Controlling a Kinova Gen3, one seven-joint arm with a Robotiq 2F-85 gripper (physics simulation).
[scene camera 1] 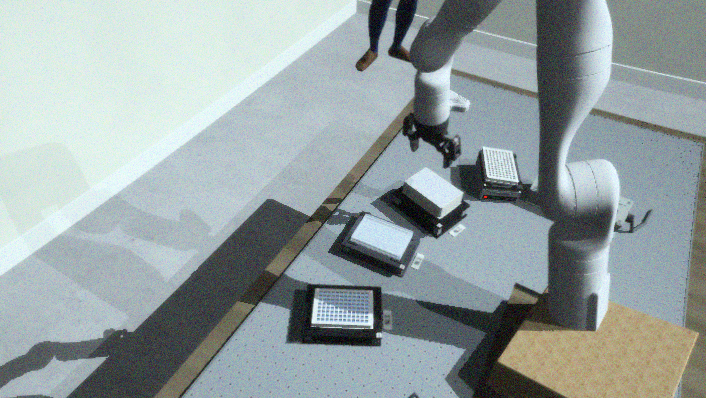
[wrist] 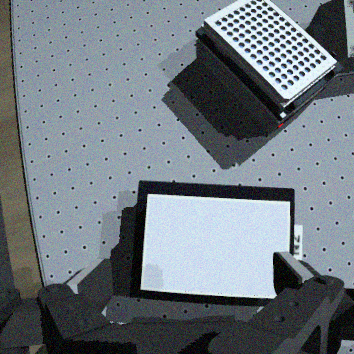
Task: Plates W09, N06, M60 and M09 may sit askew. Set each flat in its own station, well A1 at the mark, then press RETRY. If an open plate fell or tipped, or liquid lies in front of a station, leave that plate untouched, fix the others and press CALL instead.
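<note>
My gripper (scene camera 1: 430,155) (wrist: 190,273) is open and empty, above and behind the thick white plate (scene camera 1: 433,189) (wrist: 217,245). In the wrist view this plate lies inside its dark station (wrist: 215,186), edges roughly parallel. A plate with round wells (scene camera 1: 500,165) (wrist: 272,47) sits on the back station, which shows a red light. A pale, smooth-topped plate (scene camera 1: 381,237) is on a dark station (scene camera 1: 345,243). A well plate (scene camera 1: 342,307) is on the nearest station (scene camera 1: 377,300). The plate names, the A1 marks and the RETRY and CALL buttons cannot be made out.
Small printed cards (scene camera 1: 457,230) (scene camera 1: 417,261) (scene camera 1: 387,320) lie beside three stations. The arm stands on a wooden block (scene camera 1: 600,350). A grey device (scene camera 1: 625,210) is behind the arm base, and a white object (scene camera 1: 459,101) at the back. A person's legs (scene camera 1: 380,25) show beyond the table.
</note>
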